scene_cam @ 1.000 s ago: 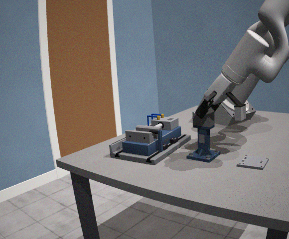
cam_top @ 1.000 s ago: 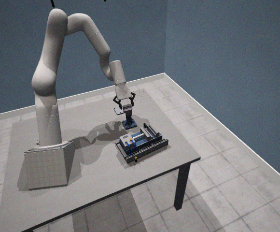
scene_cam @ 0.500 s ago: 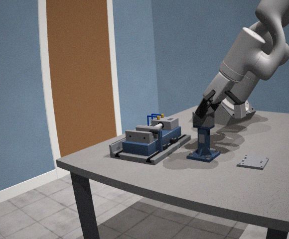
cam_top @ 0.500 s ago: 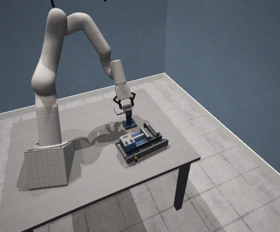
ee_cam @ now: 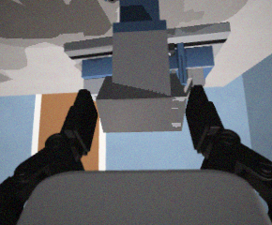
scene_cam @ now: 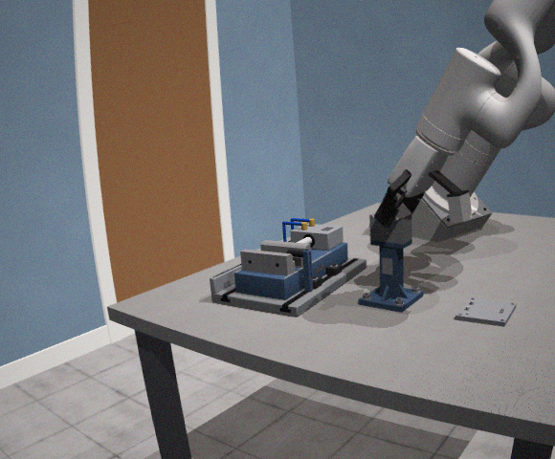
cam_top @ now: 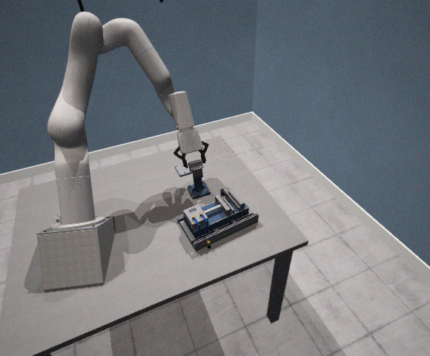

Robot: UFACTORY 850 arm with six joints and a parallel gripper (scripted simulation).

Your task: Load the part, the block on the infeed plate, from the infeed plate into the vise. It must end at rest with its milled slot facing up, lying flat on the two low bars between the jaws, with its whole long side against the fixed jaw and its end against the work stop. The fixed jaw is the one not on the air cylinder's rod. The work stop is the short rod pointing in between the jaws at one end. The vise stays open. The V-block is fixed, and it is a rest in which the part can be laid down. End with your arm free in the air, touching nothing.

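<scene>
Now: hand 10 mm to the left of the part. From my hand the other things lie so: moving jaw 210 mm to the right, 90 mm below, 80 mm ahead; infeed plate 180 mm to the left, 160 mm below, 40 mm behind; work stop 160 mm to the right, 100 mm ahead, 80 mm below.
</scene>
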